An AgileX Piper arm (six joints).
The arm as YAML. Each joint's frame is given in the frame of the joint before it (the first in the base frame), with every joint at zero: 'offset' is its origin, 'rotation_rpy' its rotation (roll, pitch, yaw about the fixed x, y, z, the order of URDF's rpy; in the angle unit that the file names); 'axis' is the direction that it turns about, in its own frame. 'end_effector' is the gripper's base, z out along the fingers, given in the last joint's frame.
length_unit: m
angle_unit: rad
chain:
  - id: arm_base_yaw
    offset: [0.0, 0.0, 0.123]
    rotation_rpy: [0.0, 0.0, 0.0]
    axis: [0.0, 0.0, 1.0]
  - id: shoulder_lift
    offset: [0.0, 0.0, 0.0]
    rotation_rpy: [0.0, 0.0, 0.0]
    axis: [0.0, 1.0, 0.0]
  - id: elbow
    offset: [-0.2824, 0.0, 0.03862]
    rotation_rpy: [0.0, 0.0, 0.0]
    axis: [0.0, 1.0, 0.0]
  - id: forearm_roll
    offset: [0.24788, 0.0, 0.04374]
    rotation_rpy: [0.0, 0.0, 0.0]
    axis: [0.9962, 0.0, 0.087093]
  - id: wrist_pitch
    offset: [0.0, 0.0, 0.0]
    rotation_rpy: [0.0, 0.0, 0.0]
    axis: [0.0, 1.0, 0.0]
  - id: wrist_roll
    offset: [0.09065, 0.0, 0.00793]
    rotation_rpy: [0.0, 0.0, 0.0]
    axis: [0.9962, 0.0, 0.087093]
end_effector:
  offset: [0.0, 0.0, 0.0]
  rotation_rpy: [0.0, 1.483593, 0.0]
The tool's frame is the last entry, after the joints.
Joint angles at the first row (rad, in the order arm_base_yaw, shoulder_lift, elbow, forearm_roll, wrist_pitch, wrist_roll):
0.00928 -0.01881 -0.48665 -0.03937 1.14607 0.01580
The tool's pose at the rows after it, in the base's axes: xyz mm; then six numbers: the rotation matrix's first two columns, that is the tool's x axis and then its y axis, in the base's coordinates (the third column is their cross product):
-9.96 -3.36 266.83 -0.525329 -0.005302 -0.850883 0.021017 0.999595 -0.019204
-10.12 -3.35 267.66 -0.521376 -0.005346 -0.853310 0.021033 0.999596 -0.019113
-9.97 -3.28 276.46 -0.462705 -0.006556 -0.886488 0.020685 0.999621 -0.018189
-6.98 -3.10 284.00 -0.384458 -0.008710 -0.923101 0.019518 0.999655 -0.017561
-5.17 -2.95 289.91 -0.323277 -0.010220 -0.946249 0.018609 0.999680 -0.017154
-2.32 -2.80 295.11 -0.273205 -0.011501 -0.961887 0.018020 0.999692 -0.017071
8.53 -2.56 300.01 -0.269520 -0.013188 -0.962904 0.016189 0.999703 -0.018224
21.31 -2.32 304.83 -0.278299 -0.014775 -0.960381 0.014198 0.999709 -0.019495
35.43 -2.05 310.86 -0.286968 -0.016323 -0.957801 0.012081 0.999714 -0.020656
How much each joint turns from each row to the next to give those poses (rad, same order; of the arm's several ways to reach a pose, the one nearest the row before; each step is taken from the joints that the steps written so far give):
0.00005 0.00001 0.00000 -0.00004 0.00000 0.00005
-0.00010 0.00000 -0.00241 0.00008 -0.00224 -0.00009
0.00010 -0.00002 -0.01786 -0.00009 -0.04956 0.00009
-0.00003 0.00004 -0.00217 0.00002 -0.08431 -0.00002
-0.00006 -0.00003 -0.00181 0.00008 -0.06362 -0.00007
-0.00035 0.00720 0.00005 -0.00011 -0.05975 0.00009
-0.00011 0.05398 -0.00002 0.00014 -0.05780 -0.00011
0.00008 0.06638 -0.00388 -0.00011 -0.05337 0.00009
-0.00001 0.07508 -0.01114 0.00002 -0.05490 -0.00002

